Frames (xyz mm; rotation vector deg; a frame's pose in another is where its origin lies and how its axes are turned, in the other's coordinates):
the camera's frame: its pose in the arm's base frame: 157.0 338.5 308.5 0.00 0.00 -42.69
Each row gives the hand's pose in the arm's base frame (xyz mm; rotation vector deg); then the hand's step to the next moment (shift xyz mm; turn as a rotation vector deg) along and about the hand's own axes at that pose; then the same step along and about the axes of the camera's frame.
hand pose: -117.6 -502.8 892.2 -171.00 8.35 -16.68
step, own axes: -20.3 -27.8 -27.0 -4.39 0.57 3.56
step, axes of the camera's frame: -34.6 3.7 26.6 -2.92 -2.18 -4.36
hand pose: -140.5 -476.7 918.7 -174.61 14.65 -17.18
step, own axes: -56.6 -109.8 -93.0 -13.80 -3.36 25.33
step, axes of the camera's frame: -117.6 45.1 89.6 -10.45 -0.14 -27.09
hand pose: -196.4 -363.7 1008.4 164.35 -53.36 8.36
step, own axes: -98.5 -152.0 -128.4 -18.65 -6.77 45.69
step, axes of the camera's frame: -131.6 147.6 101.0 -12.79 1.22 -48.13
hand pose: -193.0 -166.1 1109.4 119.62 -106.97 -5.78
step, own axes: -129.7 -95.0 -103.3 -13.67 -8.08 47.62
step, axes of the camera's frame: -30.8 182.6 47.2 -8.28 -1.62 -49.48
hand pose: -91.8 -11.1 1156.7 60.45 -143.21 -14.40
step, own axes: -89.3 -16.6 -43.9 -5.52 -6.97 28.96
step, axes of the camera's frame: 27.8 96.7 7.1 -3.02 -3.80 -29.90
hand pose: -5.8 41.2 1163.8 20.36 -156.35 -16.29
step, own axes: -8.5 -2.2 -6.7 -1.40 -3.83 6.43
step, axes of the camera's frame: 8.3 6.7 2.7 1.22 -1.97 -7.25
